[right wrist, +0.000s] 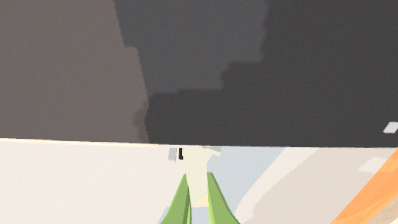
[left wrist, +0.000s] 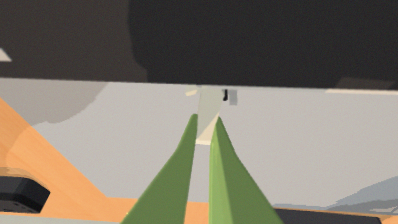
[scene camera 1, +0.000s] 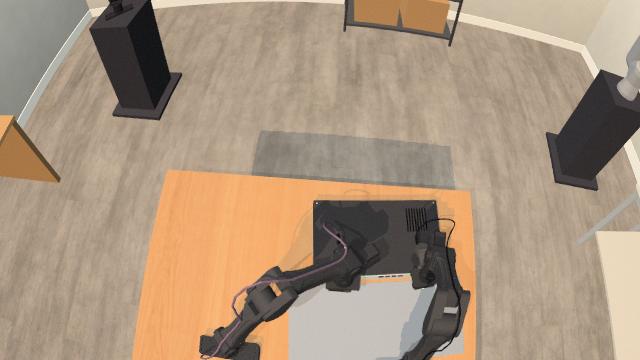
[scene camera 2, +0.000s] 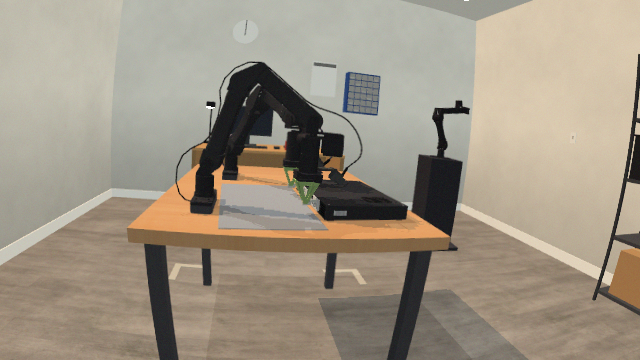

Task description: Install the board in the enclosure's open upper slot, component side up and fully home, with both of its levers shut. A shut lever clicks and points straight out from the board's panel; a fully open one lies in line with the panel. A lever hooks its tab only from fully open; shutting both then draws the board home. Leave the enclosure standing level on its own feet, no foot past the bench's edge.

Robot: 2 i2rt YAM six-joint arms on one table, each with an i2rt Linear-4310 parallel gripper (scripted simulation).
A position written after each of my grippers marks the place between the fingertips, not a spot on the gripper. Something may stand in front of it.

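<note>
Black enclosure (scene camera 1: 391, 225) visible; the enclosure is seen as well at (scene camera 2: 353, 200), (left wrist: 345, 52) and (right wrist: 316, 81). Also visible: a pale lever (left wrist: 211, 96) and a pale lever (right wrist: 194, 158). Grippers in sight: my left gripper (left wrist: 205, 121) and my right gripper (scene camera 2: 304, 203).
</note>
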